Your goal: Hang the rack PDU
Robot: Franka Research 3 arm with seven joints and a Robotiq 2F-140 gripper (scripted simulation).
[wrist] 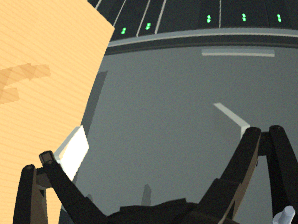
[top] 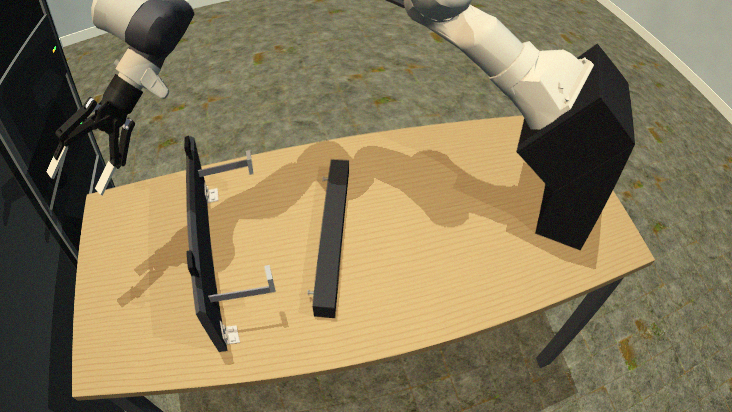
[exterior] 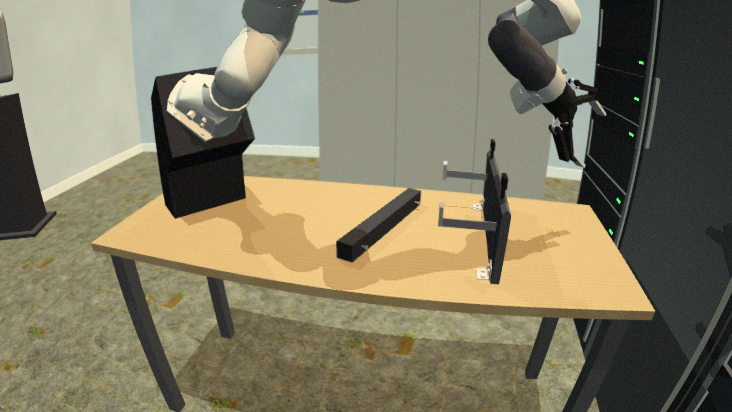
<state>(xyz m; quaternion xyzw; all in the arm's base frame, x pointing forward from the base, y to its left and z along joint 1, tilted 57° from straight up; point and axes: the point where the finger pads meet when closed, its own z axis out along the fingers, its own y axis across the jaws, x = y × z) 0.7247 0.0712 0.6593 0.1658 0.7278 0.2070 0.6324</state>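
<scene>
My hand is 430 mm past the rack PDU, 280 mm above it and 240 mm to the right of it. The rest, counted from my hand: dark upright panel (220 mm below, 190 mm behind, 120 mm to the left).
</scene>
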